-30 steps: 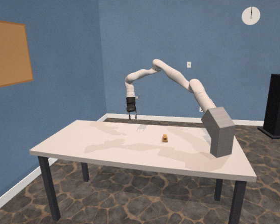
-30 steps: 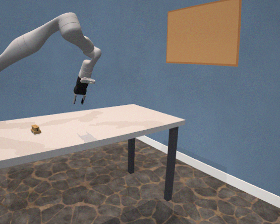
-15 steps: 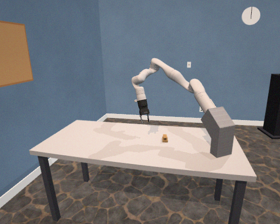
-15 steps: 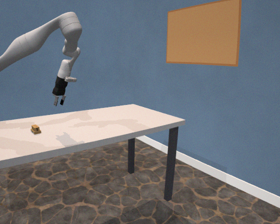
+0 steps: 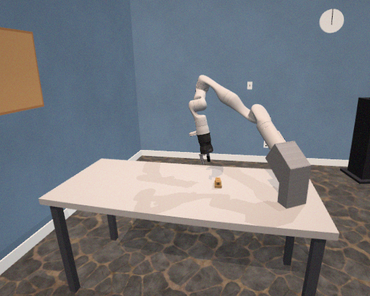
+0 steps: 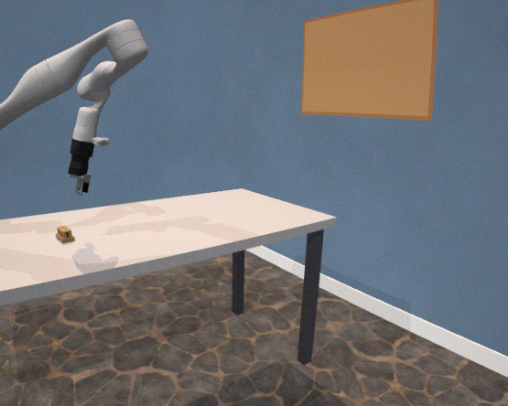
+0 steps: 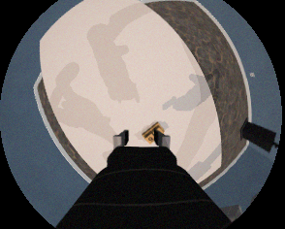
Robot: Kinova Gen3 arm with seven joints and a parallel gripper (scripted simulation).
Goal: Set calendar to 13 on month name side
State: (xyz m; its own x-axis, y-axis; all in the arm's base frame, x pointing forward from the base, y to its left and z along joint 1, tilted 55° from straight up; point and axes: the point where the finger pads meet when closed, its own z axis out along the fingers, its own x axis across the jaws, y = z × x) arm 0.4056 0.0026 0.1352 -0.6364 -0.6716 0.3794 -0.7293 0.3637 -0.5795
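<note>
The wooden tray lies 160 mm below my hand, 80 mm behind it and 10 mm to the left of it.
</note>
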